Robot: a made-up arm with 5 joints.
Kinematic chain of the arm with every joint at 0, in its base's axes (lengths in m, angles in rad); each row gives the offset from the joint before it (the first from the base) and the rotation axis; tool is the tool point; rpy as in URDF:
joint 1: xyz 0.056 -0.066 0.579 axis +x
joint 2: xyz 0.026 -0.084 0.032 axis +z
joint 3: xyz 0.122 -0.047 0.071 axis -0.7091 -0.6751 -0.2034
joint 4: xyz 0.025 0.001 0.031 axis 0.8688 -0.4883 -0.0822
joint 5: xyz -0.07 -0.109 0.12 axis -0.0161 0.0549 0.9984
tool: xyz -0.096 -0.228 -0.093 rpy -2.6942 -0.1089 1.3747
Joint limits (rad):
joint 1: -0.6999..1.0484
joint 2: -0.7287..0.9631
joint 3: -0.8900..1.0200
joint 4: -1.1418..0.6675
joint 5: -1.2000..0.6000
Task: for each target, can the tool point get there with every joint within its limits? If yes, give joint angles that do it. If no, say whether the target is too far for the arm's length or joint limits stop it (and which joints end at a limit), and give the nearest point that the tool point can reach.
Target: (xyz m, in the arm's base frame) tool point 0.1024 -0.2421 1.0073
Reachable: yes | joints -0.3413 0.6900 0.2748 -0.6058 -0.5469
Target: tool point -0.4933 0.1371 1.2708
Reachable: no: too far | nearest point -0.1339 -0.0119 1.0190 | short by 0.463 m
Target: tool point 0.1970 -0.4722 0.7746
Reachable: yes | joints -0.3288 0.3494 -0.7125 0.0425 -0.2018
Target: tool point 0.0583 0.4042 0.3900
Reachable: no: joint limits stop it (at a limit: joint 1, joint 2, joint 3, joint 4) | nearest point 0.0343 0.1641 0.6351 | short by 0.344 m
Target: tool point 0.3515 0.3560 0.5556
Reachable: no: joint limits stop it (at a limit: joint 1, joint 2, joint 4, joint 5) | nearest point 0.5429 0.1416 0.7303 | short by 0.336 m
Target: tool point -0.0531 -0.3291 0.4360
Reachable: yes | joints 0.6320 0.1189 -0.6046 0.5284 -0.8182
